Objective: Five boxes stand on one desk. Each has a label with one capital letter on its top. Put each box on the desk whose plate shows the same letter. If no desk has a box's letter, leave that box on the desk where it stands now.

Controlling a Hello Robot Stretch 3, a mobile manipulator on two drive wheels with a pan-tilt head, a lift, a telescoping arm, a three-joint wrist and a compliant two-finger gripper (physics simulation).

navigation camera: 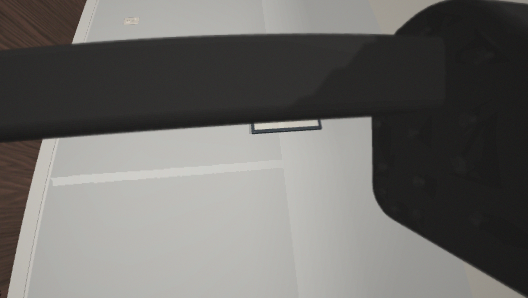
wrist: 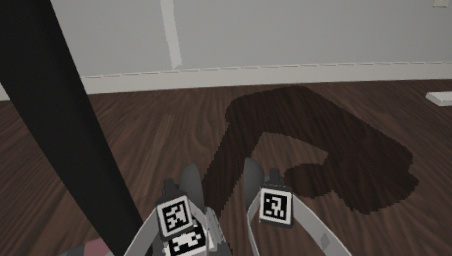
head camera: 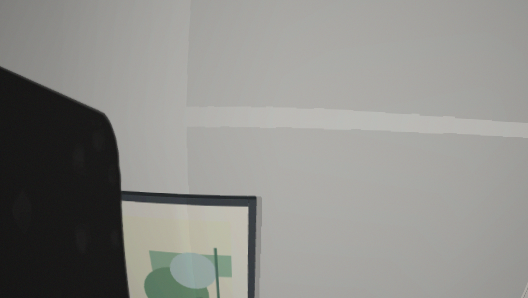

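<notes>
My gripper (wrist: 221, 178) shows at the bottom of the wrist view. Its two grey fingertips stand apart with floor visible between them, so it is open and holds nothing. It is over the dark wooden floor, facing a grey wall. No box, desk top or letter plate shows in the head, navigation or wrist view, so the gripper's place relative to them cannot be told.
A framed picture (head camera: 252, 240) (navigation camera: 287, 131) hangs on the wall (head camera: 375, 210) (navigation camera: 165, 230) (wrist: 300, 35). Black robot parts block much of the head and navigation views. A white piece (wrist: 442, 98) lies low at the wrist view's right edge. An outlet (navigation camera: 131, 21) (wrist: 440, 3) is on the wall.
</notes>
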